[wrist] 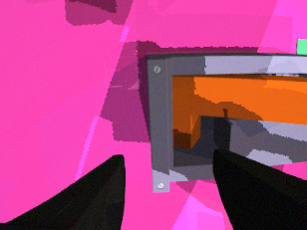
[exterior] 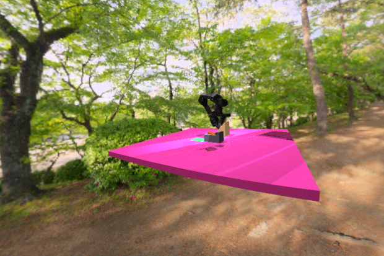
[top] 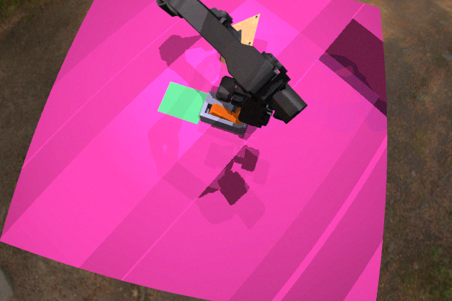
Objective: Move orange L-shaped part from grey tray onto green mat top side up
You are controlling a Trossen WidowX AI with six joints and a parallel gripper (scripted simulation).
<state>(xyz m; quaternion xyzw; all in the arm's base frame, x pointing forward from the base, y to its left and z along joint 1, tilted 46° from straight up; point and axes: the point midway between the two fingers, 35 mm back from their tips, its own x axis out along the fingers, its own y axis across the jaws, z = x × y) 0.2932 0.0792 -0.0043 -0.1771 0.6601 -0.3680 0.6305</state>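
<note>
My gripper tip is now 10 cm above the orange L-shaped part, 4 cm to the left of it and 2 cm past it. From my gripper tip the other things lie so: green mat: 22 cm to the right, 16 cm below, 6 cm behind.
</note>
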